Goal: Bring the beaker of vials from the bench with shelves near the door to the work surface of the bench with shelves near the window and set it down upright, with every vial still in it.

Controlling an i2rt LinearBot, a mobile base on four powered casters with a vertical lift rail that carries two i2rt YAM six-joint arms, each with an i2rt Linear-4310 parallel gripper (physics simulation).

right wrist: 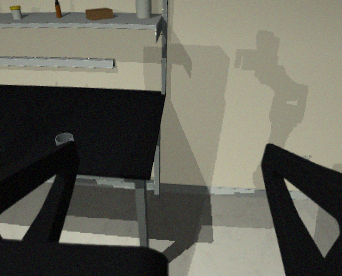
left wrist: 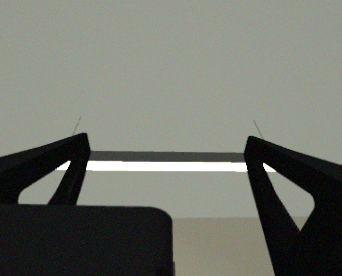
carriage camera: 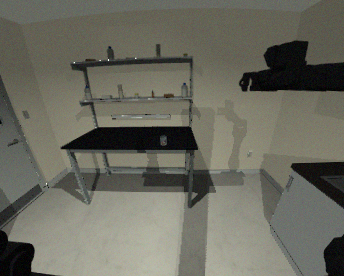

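Observation:
A small clear beaker (carriage camera: 163, 140) (right wrist: 64, 138) stands upright near the front edge of the black top of the bench with shelves (carriage camera: 115, 138) (right wrist: 115, 125), right of the middle. Vials inside it are too small to make out. My right gripper (carriage camera: 243, 82) (right wrist: 170, 152) is open and empty, raised well away from the bench; in the right wrist view its left finger covers the lower part of the beaker. My left gripper (left wrist: 167, 143) is open and empty and faces the ceiling and a lamp. The other bench with shelves does not show.
A door (carriage camera: 14, 145) is left of the bench. Bottles and small items stand on its upper shelf (carriage camera: 145, 61) and lower shelf (carriage camera: 142, 99). A cabinet (carriage camera: 305, 215) with a dark top stands at the right. Black robot parts show at the lower corners.

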